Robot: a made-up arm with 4 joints.
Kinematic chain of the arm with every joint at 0, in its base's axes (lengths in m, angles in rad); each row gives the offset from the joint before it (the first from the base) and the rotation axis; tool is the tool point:
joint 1: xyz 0 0 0.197 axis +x
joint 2: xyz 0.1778 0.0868 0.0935 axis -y
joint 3: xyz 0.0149 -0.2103 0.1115 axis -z
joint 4: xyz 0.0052 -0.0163 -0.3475 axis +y
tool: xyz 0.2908 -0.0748 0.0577
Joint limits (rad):
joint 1: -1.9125..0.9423
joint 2: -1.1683..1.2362
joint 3: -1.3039..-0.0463
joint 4: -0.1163..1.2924
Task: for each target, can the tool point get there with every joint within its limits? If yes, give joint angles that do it. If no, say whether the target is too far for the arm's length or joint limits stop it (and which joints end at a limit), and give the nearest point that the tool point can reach.
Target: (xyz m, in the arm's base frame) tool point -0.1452 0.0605 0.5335
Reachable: no: joint limits stop it (at a limit: joint 1, joint 2, joint 3, joint 4) | nearest point -0.2195 -0.1650 0.4764 | short by 0.244 m
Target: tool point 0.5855 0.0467 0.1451
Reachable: yes | joints -1.5707 0.7551 -0.9150 0.4604
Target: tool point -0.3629 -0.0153 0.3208
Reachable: no: joint limits stop it (at a limit: joint 1, joint 2, joint 3, joint 4) | nearest point -0.2272 -0.2136 0.2856 | short by 0.243 m
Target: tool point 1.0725 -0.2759 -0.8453
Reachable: no: too far | nearest point 0.5330 -0.0918 -0.1500 | short by 0.899 m
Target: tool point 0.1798 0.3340 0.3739
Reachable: no: joint limits stop it (at a limit: joint 1, joint 3) | nearest point 0.1800 0.2343 0.2029 | short by 0.198 m
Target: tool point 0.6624 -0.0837 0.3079
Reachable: yes | joints 0.2034 1.0345 -0.5877 0.7828
